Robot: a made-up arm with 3 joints. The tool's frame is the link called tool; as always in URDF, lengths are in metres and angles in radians. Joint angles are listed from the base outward. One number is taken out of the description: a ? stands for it. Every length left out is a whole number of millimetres.
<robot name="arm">
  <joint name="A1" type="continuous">
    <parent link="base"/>
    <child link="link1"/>
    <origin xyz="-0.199 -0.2 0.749" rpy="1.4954 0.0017 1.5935"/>
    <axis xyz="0 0 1"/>
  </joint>
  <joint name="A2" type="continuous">
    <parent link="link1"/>
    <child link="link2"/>
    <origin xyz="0.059 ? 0" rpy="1.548 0 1.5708"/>
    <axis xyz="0 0 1"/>
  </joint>
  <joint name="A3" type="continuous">
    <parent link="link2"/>
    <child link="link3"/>
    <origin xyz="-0.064 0.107 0" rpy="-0.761 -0.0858 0.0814"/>
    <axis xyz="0 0 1"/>
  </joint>
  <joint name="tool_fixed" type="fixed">
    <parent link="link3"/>
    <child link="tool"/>
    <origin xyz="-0.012 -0.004 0" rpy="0.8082 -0.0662 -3.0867"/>
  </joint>
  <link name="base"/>
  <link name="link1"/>
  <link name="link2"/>
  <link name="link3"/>
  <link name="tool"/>
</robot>
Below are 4 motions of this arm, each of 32 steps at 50 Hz.
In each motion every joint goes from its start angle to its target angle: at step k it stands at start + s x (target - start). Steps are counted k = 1, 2, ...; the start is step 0. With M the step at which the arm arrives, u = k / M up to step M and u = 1 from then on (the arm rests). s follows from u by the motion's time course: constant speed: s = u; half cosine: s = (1 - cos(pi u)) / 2; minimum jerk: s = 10 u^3 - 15 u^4 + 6 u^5.
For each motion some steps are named. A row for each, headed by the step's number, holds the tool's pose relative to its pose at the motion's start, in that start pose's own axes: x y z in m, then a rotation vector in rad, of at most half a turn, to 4 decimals.
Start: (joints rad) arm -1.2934 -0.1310 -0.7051
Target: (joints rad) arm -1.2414 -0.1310 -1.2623
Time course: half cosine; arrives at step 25
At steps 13, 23, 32:
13: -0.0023 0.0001 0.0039 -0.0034 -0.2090 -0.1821
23: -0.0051 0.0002 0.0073 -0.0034 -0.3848 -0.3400
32: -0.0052 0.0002 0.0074 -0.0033 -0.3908 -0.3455

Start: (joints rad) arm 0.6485 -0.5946 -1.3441
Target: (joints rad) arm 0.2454 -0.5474 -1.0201
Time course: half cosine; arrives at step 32
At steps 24, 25, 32:
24: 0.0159 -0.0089 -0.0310 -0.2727 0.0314 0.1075
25: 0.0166 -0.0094 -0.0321 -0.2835 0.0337 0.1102
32: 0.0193 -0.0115 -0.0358 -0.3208 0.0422 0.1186

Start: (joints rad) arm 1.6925 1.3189 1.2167
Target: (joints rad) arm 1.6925 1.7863 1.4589
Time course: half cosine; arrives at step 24
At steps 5, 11, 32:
5: 0.0035 -0.0039 0.0014 0.0346 0.0509 0.0302
11: 0.0150 -0.0163 0.0041 0.1477 0.2106 0.1306
32: 0.0358 -0.0365 0.0034 0.3494 0.4687 0.3134

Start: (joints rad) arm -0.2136 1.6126 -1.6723
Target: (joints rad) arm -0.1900 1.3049 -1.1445
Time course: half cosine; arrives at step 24
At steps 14, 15, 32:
14: 0.0055 -0.0093 0.0189 0.1451 0.1217 0.1359
15: 0.0058 -0.0103 0.0208 0.1593 0.1320 0.1510
32: 0.0069 -0.0160 0.0300 0.2285 0.1789 0.2308

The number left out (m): -0.08
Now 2 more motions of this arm.
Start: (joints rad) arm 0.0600 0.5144 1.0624
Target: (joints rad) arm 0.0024 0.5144 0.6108
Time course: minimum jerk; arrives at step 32
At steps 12, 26, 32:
12: -0.0015 -0.0036 0.0015 0.0041 -0.0986 -0.0902
26: -0.0063 -0.0125 0.0049 0.0155 -0.3361 -0.3167
32: -0.0067 -0.0132 0.0052 0.0163 -0.3530 -0.3333

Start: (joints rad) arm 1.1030 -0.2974 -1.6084
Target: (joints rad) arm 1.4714 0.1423 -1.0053
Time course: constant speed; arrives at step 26
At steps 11, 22, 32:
11: -0.0240 0.0160 -0.0035 0.0146 0.3652 0.3412
22: -0.0548 0.0269 0.0004 0.0279 0.7125 0.6999
32: -0.0671 0.0291 0.0038 0.0300 0.8337 0.8345

